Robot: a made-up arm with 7 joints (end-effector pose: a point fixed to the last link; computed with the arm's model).
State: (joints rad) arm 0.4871 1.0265 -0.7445 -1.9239 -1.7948 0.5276 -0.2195
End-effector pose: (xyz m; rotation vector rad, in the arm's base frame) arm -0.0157 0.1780 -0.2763 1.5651 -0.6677 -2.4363
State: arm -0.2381 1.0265 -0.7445 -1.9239 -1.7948 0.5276 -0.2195
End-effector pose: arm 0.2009 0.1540 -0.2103 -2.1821 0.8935 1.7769
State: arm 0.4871 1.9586 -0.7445 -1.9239 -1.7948 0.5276 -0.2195
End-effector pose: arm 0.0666 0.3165 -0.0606 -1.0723 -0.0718 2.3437
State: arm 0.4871 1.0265 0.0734 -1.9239 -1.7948 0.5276 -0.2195
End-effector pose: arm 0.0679 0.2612 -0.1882 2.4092 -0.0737 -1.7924
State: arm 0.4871 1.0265 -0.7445 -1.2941 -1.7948 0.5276 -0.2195
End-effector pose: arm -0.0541 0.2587 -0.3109 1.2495 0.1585 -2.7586
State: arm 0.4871 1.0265 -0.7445 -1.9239 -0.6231 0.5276 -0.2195
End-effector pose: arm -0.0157 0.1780 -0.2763 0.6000 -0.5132 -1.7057
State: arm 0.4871 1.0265 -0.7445 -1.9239 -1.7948 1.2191 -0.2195
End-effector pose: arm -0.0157 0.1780 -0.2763 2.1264 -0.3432 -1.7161
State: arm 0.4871 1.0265 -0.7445 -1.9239 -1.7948 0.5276 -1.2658
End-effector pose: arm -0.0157 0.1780 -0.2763 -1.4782 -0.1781 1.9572
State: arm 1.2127 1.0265 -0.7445 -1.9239 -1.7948 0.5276 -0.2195
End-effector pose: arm -0.2244 0.1468 -0.1907 0.6670 -0.3189 -2.5236
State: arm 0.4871 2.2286 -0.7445 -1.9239 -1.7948 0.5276 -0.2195
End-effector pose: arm 0.1031 0.3123 0.0112 -0.8845 -0.2578 2.1862
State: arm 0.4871 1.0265 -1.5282 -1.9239 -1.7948 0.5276 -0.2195
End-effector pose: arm -0.1465 0.1252 -0.2667 0.5331 -1.1339 -2.6898
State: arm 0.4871 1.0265 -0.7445 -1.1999 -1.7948 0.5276 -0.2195
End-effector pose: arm -0.0617 0.2711 -0.3112 1.1901 0.2854 -2.7857
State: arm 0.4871 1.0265 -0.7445 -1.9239 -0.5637 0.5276 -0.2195
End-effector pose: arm -0.0157 0.1780 -0.2763 0.5560 -0.5035 -1.6644
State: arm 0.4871 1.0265 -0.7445 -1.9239 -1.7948 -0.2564 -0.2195
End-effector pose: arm -0.0157 0.1780 -0.2763 -0.5713 0.9341 2.8404
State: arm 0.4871 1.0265 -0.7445 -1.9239 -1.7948 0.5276 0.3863
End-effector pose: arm -0.0157 0.1780 -0.2763 1.1384 -0.9709 -1.9782
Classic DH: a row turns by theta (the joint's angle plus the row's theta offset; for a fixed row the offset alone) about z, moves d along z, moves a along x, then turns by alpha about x. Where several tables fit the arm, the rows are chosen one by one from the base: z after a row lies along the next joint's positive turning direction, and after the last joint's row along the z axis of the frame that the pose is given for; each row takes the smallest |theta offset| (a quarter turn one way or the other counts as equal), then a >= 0, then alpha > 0; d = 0 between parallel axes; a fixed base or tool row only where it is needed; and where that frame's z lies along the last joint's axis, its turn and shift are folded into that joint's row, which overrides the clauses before.
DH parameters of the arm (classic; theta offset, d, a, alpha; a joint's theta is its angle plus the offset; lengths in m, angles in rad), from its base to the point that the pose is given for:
base (fixed): 0 0 0 -1.2217
joint 1: 1.5708 0 0 1.5708
joint 2: 1.2217 0 0 -1.5708
joint 3: -1.5708 -0.3077 0.0346 -1.5708
joint 4: 0 0 -0.0186 1.5708
joint 5: 0 -0.1536 0 -1.5708
joint 6: 0 0 0 1.5708
joint 7: 0 0 0 0

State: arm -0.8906 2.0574 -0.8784 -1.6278 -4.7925 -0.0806 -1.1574
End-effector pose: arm 0.1541 0.3038 0.1431 1.3629 -1.2242 -1.2334
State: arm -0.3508 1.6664 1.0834 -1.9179 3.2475 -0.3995 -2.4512
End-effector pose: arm 0.0506 0.2477 0.2120 1.0358 -2.7951 -0.2046
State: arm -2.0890 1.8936 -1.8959 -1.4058 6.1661 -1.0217 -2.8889
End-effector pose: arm 0.1876 0.3121 0.1558 -1.1990 -0.5921 0.4535
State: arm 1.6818 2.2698 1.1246 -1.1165 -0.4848 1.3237 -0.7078
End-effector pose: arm 0.2641 0.3326 0.0137 2.2325 1.3388 -1.0181
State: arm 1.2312 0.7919 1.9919 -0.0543 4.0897 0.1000 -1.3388
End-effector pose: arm -0.3880 0.2482 -0.0443 -0.4507 1.6609 -1.2427
